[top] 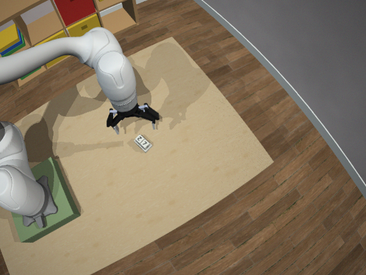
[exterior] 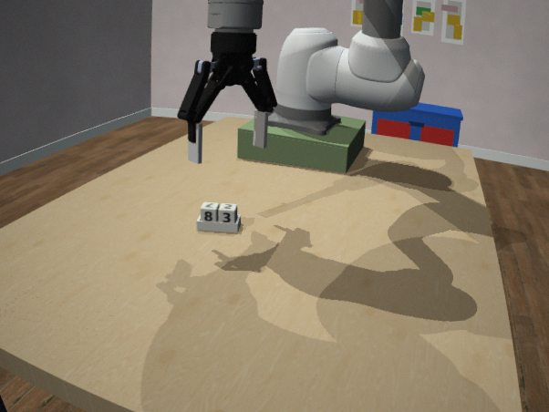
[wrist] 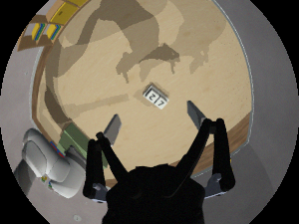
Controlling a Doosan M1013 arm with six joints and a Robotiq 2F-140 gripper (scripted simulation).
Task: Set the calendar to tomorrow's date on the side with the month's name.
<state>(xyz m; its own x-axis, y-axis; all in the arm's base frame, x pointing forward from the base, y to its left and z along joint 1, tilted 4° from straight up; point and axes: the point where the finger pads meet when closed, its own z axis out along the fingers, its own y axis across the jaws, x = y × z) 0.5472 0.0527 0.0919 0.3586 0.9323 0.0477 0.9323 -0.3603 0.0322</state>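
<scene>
Now: the grey tray 14 cm below my hand and 2 cm to the right of it.
</scene>
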